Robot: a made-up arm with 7 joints. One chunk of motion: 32 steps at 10 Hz.
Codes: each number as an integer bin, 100 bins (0 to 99) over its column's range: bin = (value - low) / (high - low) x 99, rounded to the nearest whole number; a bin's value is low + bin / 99 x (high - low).
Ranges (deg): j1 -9..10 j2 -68..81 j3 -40..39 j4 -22..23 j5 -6..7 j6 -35..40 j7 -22..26
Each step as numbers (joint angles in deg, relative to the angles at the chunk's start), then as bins.
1 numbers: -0.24 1.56 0.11 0.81 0.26 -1.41 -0.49
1 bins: 46 46 50 50 48 44 44
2 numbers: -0.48 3.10 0.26 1.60 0.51 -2.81 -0.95
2 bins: 44 47 50 52 50 42 43
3 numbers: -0.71 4.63 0.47 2.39 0.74 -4.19 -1.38
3 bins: 43 48 51 54 51 41 43
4 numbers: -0.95 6.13 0.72 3.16 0.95 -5.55 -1.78
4 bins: 42 49 51 55 53 39 42
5 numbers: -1.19 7.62 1.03 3.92 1.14 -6.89 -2.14
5 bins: 41 50 51 57 54 37 41
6 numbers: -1.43 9.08 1.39 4.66 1.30 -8.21 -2.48
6 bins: 39 51 52 59 56 35 40
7 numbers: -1.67 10.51 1.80 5.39 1.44 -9.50 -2.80
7 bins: 38 52 52 60 57 34 40
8 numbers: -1.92 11.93 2.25 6.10 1.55 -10.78 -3.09
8 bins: 37 53 53 62 57 32 39
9 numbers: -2.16 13.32 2.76 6.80 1.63 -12.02 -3.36
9 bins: 36 54 54 63 58 30 38
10 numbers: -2.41 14.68 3.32 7.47 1.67 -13.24 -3.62
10 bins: 34 55 54 65 58 29 38
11 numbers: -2.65 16.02 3.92 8.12 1.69 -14.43 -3.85
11 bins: 33 56 55 66 59 27 37
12 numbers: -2.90 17.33 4.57 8.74 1.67 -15.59 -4.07
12 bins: 32 57 56 68 58 26 37
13 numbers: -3.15 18.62 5.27 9.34 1.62 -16.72 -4.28
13 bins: 30 58 57 69 58 24 37
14 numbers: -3.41 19.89 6.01 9.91 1.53 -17.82 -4.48
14 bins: 29 58 58 70 57 23 36
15 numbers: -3.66 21.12 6.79 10.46 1.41 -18.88 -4.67
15 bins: 28 59 59 71 56 21 36
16 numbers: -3.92 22.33 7.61 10.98 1.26 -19.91 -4.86
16 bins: 26 60 60 73 55 20 35
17 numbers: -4.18 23.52 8.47 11.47 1.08 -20.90 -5.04
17 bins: 25 61 61 74 54 19 35
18 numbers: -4.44 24.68 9.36 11.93 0.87 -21.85 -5.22
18 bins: 24 62 62 75 52 17 35
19 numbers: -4.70 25.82 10.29 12.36 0.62 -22.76 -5.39
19 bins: 22 62 63 76 50 16 34
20 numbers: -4.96 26.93 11.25 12.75 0.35 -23.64 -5.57
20 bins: 21 63 64 76 48 15 34
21 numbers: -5.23 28.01 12.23 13.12 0.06 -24.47 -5.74
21 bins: 20 64 65 77 46 14 34
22 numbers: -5.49 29.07 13.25 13.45 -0.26 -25.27 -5.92
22 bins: 18 64 67 78 44 13 33
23 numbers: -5.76 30.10 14.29 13.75 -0.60 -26.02 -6.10
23 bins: 17 65 68 79 41 12 33
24 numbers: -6.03 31.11 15.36 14.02 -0.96 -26.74 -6.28
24 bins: 15 66 69 79 38 11 32
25 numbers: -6.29 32.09 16.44 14.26 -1.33 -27.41 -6.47
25 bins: 14 67 71 80 36 10 32
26 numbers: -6.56 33.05 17.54 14.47 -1.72 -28.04 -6.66
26 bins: 13 67 72 80 33 9 32
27 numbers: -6.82 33.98 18.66 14.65 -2.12 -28.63 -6.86
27 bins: 11 68 74 81 30 8 31
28 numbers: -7.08 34.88 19.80 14.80 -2.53 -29.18 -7.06
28 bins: 10 68 75 81 26 8 31
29 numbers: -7.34 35.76 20.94 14.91 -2.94 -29.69 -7.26
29 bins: 9 69 76 81 23 7 30
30 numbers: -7.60 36.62 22.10 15.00 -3.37 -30.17 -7.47
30 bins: 7 70 78 81 20 6 30
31 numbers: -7.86 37.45 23.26 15.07 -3.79 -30.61 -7.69
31 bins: 6 70 79 82 17 6 30
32 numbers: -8.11 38.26 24.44 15.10 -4.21 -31.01 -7.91
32 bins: 5 71 81 82 14 5 29
